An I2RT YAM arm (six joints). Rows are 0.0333 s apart.
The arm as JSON. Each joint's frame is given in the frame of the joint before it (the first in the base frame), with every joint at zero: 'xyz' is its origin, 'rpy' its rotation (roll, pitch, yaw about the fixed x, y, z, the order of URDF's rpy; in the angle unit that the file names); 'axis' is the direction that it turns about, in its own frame. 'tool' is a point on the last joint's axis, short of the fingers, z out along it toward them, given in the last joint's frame.
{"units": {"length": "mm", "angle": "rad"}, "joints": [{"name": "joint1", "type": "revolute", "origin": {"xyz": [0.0, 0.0, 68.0], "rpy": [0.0, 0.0, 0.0]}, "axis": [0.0, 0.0, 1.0]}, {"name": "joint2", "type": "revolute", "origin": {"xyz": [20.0, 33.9, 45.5], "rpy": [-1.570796, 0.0, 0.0]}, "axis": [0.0, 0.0, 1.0]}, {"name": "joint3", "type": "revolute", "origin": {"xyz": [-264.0, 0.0, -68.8], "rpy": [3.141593, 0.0, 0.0]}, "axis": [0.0, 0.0, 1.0]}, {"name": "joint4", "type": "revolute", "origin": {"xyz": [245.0, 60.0, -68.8], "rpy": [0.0, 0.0, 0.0]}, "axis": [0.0, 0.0, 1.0]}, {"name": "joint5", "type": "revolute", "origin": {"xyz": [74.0, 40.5, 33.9], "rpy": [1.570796, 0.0, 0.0]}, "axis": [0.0, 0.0, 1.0]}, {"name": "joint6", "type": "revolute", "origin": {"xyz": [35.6, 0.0, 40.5], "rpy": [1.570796, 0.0, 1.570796]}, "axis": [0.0, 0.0, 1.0]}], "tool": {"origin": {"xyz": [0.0, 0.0, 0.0], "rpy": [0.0, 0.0, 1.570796]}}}
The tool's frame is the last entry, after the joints.
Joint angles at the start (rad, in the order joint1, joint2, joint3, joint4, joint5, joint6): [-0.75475, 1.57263, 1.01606, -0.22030, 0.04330, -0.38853]
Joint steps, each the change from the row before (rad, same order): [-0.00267, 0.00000, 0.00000, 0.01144, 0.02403, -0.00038]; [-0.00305, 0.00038, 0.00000, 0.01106, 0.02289, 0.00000]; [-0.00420, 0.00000, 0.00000, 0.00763, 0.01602, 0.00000]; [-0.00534, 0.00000, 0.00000, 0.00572, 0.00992, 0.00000]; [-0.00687, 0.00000, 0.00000, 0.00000, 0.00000, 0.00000]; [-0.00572, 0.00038, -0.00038, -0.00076, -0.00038, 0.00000]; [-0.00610, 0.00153, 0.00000, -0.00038, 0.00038, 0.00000]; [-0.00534, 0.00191, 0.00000, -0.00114, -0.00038, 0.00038]
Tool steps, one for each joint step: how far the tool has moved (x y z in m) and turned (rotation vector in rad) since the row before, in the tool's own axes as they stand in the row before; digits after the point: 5 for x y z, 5 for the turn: [-0.00049, -0.00210, 0.00002, 0.02830, -0.00064, 0.00211]; [-0.00036, -0.00214, 0.00016, 0.02720, -0.00018, 0.00294]; [0.00000, -0.00216, 0.00011, 0.02044, 0.00047, 0.00360]; [0.00026, -0.00223, 0.00017, 0.01482, 0.00036, 0.00423]; [0.00091, -0.00215, 0.00024, 0.00448, 0.00242, 0.00461]; [0.00099, -0.00165, 0.00036, 0.00281, 0.00327, 0.00366]; [0.00106, -0.00176, 0.00067, 0.00360, 0.00404, 0.00388]; [0.00107, -0.00143, 0.00076, 0.00197, 0.00453, 0.00363]
